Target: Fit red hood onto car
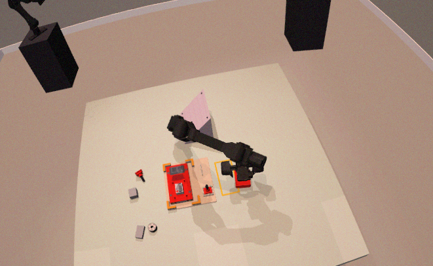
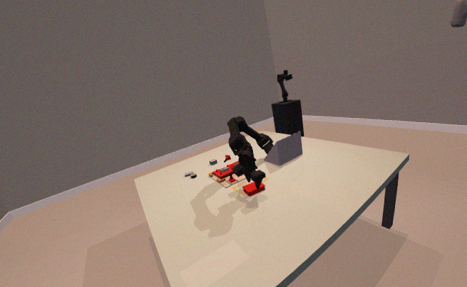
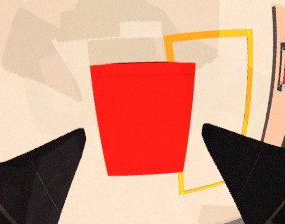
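My gripper tip is now 1 cm above the red hood. Round my gripper tip: wheel 44 cm to the right, 20 cm ahead, 2 cm below; then jig plate 27 cm to the right, 2 cm below, 1 cm behind.
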